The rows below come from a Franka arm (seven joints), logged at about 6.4 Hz.
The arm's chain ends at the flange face. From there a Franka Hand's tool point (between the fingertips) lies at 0.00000 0.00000 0.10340 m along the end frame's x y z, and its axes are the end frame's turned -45 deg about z.
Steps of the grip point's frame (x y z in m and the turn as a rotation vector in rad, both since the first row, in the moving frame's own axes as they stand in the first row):
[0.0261 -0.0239 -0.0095 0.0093 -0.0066 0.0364]
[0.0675 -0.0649 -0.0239 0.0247 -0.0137 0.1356]
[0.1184 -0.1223 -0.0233 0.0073 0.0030 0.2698]
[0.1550 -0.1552 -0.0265 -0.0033 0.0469 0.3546]
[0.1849 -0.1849 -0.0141 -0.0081 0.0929 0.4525]
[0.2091 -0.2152 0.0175 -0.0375 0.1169 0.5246]
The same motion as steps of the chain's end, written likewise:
[0.0027 -0.0351 -0.0095 0.0019 -0.0112 0.0364]
[0.0046 -0.0926 -0.0239 0.0078 -0.0272 0.1356]
[-0.0025 -0.1694 -0.0233 0.0073 -0.0030 0.2698]
[-0.0043 -0.2169 -0.0264 0.0308 0.0355 0.3546]
[-0.0085 -0.2571 -0.0137 0.0600 0.0714 0.4525]
[-0.0166 -0.2974 0.0183 0.0561 0.1092 0.5246]

